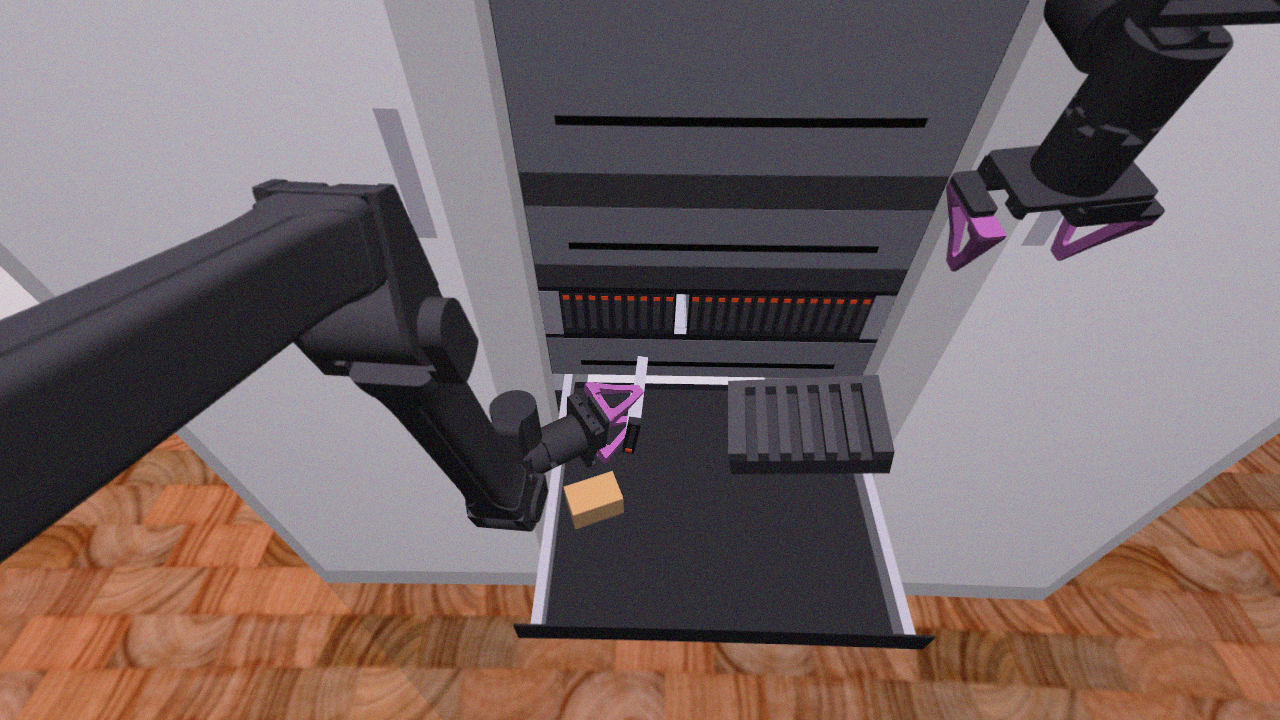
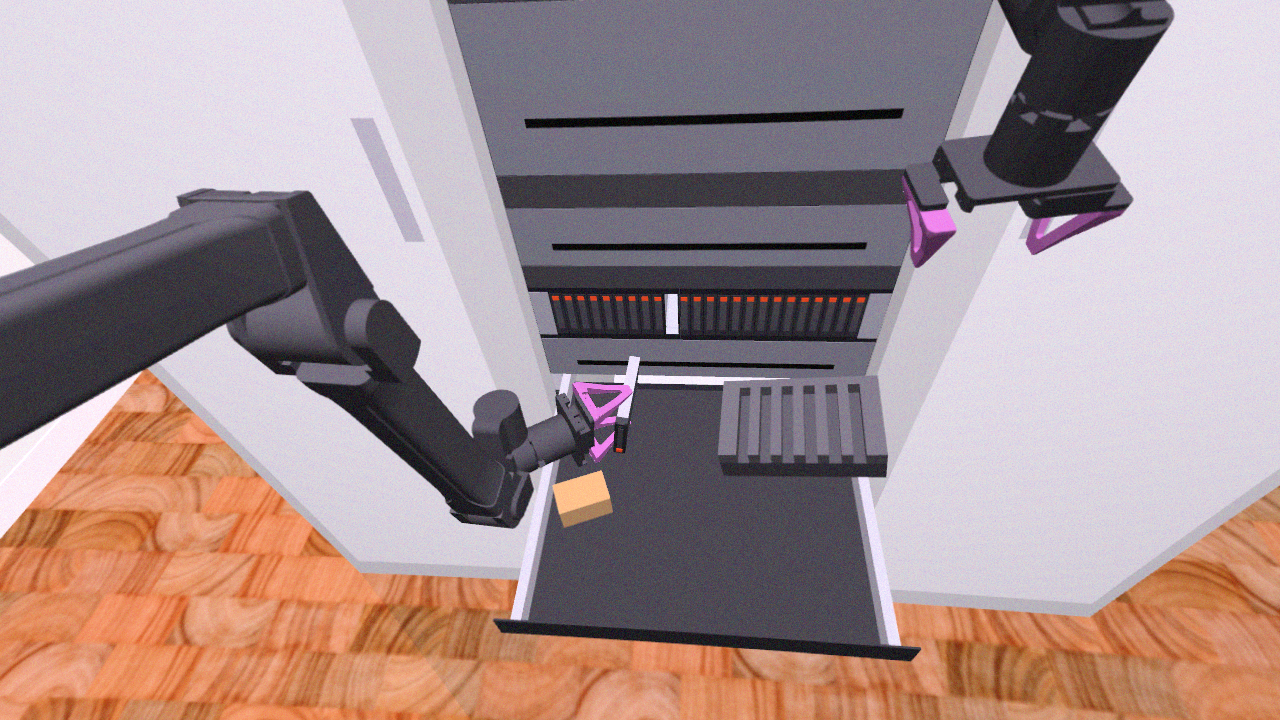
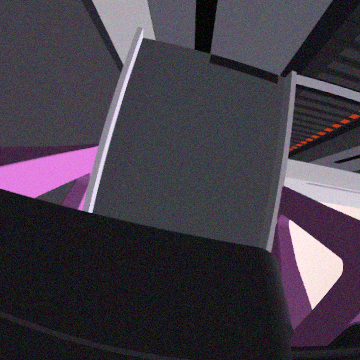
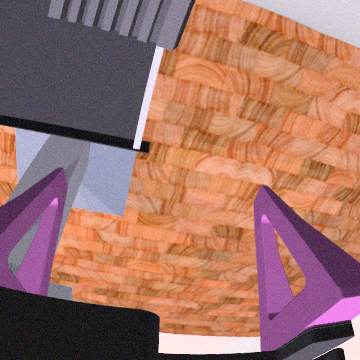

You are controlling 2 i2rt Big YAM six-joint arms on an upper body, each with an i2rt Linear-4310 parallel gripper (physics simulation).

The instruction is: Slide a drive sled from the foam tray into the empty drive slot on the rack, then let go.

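Places are measured from the left arm's base along level axes (x left, y back, z up), in millimetres.
Pixels of known places: left gripper, fingertip midpoint: (image 1: 638, 404) (image 2: 630, 404) (image 3: 188, 177); right gripper, fingertip midpoint: (image 1: 1002, 261) (image 2: 971, 256) (image 4: 161, 185).
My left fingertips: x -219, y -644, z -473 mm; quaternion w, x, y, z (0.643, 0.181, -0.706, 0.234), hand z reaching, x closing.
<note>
For each thing: its middle in the pictures, then the offset to it from my left fingertips. "*": a spot on its surface instead.
- drive sled at the middle of its body: (image 3: 189, 178) (image 1: 635, 404) (image 2: 627, 404) dz +1, dx +4, dy +0 mm
- grey foam tray at the middle of its body: (image 2: 799, 426) (image 1: 804, 424) dz -25, dx -241, dy +12 mm
- tan block at the middle of its body: (image 1: 594, 499) (image 2: 583, 498) dz -53, dx +58, dy +125 mm
- dark front lip at a spot on its surface: (image 2: 707, 641) (image 1: 728, 638) * dz -62, dx -114, dy +297 mm
The drive sled (image 1: 632, 434) (image 2: 621, 434) (image 3: 190, 140) has pale side rails and a dark front with an orange mark. My left gripper (image 1: 630, 413) (image 2: 622, 411) is shut on it across its width and holds it on edge above the drawer's left part, below and left of the empty slot. The empty drive slot (image 1: 681, 313) (image 2: 672, 313) shows as a bright gap in the row of orange-marked drives. The grey foam tray (image 1: 810, 466) (image 2: 802, 469) (image 4: 170, 30) lies at the drawer's back right. My right gripper (image 1: 1007, 261) (image 2: 975, 257) (image 4: 161, 185) is open and empty, high at the upper right.
A tan block (image 1: 593, 497) (image 2: 581, 497) lies in the drawer below my left gripper. The pulled-out drawer has pale side walls and a dark front lip (image 1: 725, 636) (image 2: 707, 641). Pale cabinet panels stand at both sides of the rack.
</note>
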